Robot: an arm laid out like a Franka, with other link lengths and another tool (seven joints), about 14 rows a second.
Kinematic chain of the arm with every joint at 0, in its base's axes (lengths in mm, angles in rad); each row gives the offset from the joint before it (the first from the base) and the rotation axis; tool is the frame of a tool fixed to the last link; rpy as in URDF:
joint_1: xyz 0 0 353 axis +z
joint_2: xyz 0 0 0 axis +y
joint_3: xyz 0 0 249.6 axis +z
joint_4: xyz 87.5 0 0 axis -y
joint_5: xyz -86.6 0 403.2 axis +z
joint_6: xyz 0 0 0 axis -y
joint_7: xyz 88 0 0 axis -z
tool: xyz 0 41 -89.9 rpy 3.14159 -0.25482 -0.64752
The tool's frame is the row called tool.
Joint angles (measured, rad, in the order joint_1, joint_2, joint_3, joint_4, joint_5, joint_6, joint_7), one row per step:
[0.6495, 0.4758, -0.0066, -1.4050, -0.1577, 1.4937, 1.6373]
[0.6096, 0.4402, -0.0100, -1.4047, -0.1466, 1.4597, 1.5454]
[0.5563, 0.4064, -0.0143, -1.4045, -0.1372, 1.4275, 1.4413]
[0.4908, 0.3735, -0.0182, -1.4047, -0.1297, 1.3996, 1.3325]
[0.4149, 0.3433, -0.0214, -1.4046, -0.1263, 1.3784, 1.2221]
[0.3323, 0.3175, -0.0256, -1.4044, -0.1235, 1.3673, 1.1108]
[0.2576, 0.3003, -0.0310, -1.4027, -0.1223, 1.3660, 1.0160]
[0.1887, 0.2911, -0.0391, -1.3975, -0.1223, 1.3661, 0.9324]
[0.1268, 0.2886, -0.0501, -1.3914, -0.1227, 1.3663, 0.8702]
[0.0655, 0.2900, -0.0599, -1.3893, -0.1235, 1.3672, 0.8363]
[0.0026, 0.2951, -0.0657, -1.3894, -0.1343, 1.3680, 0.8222]
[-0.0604, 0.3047, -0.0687, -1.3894, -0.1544, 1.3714, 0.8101]
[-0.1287, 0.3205, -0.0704, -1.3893, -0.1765, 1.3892, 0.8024]
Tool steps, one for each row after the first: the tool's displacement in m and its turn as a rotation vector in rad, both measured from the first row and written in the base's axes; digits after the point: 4 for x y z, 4 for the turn. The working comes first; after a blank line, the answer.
Tool pose at each row, in the base's axes (x y z in m, rotation vector in rad; the steps are taken from these numbers as rounded here):
[0.5617, 0.3985, 0.3640, 1.7640, -1.8121, 0.3845]
[0.5715, 0.3745, 0.3850, 1.8101, -1.7745, 0.3420]
[0.5843, 0.3421, 0.4048, 1.8560, -1.7380, 0.2944]
[0.5985, 0.3022, 0.4241, 1.8989, -1.7103, 0.2453]
[0.6127, 0.2557, 0.4425, 1.9380, -1.6929, 0.2008]
[0.6258, 0.2043, 0.4588, 1.9761, -1.6860, 0.1612]
[0.6356, 0.1564, 0.4710, 2.0060, -1.6887, 0.1346]
[0.6427, 0.1100, 0.4799, 2.0256, -1.6960, 0.1134]
[0.6475, 0.0655, 0.4848, 2.0248, -1.7151, 0.0945]
[0.6500, 0.0210, 0.4852, 1.9946, -1.7538, 0.0729]
[0.6503, -0.0241, 0.4819, 1.9384, -1.7991, 0.0557]
[0.6483, -0.0687, 0.4758, 1.8766, -1.8355, 0.0438]
[0.6453, -0.1163, 0.4669, 1.8090, -1.8782, 0.0401]

[0.0098, -0.0240, 0.0210, 0.0274, 0.0342, 0.0328]
[0.0226, -0.0564, 0.0408, 0.0585, 0.0695, 0.0642]
[0.0368, -0.0963, 0.0601, 0.0938, 0.1000, 0.0899]
[0.0510, -0.1428, 0.0785, 0.1301, 0.1219, 0.1101]
[0.0641, -0.1942, 0.0948, 0.1686, 0.1342, 0.1263]
[0.0739, -0.2421, 0.1070, 0.2005, 0.1360, 0.1365]
[0.0810, -0.2885, 0.1159, 0.2255, 0.1356, 0.1399]
[0.0858, -0.3330, 0.1208, 0.2424, 0.1340, 0.1272]
[0.0883, -0.3775, 0.1212, 0.2517, 0.1320, 0.0890]
[0.0886, -0.4226, 0.1179, 0.2472, 0.1320, 0.0341]
[0.0866, -0.4672, 0.1118, 0.2339, 0.1355, -0.0194]
[0.0836, -0.5148, 0.1029, 0.2173, 0.1315, -0.0773]

